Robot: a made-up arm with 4 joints.
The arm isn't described. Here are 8 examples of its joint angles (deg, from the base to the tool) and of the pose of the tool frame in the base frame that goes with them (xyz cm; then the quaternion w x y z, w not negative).
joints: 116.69 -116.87 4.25 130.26
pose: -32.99 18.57 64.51 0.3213 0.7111 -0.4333 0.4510
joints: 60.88 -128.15 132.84 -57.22
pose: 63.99 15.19 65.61 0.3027 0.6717 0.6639 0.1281
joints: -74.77 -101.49 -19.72 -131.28
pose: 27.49 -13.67 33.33 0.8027 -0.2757 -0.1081 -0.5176
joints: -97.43 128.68 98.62 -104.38
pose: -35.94 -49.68 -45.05 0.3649 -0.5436 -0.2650 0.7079
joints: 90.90 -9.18 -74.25 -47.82
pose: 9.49 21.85 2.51 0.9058 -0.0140 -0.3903 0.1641
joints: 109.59 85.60 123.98 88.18
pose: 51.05 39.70 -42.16 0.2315 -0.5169 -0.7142 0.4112
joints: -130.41 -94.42 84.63 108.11
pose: -33.76 19.66 87.94 0.5462 0.6247 0.3770 0.4114
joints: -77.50 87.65 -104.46 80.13
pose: -6.16 -28.48 29.10 0.4240 0.5878 -0.5233 -0.4482
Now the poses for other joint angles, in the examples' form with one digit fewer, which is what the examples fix.
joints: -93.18 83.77 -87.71 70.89
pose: -2.1 -28.3 23.6 0.382 0.406 -0.547 -0.625
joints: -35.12 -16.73 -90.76 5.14
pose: 6.3 -24.0 -7.7 0.444 -0.028 0.149 -0.883
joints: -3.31 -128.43 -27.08 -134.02
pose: 27.0 20.4 22.8 0.975 -0.177 -0.042 0.126
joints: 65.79 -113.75 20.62 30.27
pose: -8.8 21.1 69.8 0.183 -0.408 0.850 0.277
